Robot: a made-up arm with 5 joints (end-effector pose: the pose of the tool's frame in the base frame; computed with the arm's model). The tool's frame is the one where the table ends. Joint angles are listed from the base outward.
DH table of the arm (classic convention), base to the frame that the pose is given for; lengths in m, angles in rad. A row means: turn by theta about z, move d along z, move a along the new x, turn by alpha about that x. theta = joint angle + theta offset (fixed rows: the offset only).
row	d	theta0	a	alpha
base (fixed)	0	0	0.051	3.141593
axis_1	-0.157	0	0.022	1.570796
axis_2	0	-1.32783	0.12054	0
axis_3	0	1.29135	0.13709	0
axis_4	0.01	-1.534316	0	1.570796
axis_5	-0.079	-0.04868	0	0
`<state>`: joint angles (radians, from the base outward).
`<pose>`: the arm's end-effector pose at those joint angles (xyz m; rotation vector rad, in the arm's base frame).
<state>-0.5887 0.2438 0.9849 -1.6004 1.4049</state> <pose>0.2140 0.1208 0.1648 -0.8133 -2.0142 1.2267</pose>
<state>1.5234 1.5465 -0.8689 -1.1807 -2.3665</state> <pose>0.0761 -0.3179 0.0869 -1.0392 2.1741 1.3128</pose>
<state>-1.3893 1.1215 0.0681 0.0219 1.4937</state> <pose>0.0815 0.2215 -0.0176 -0.0143 -0.5130 2.7925</pose>
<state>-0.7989 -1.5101 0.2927 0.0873 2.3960</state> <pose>0.0323 -0.0049 0.3948 2.1427 2.1911 -0.6864</pose>
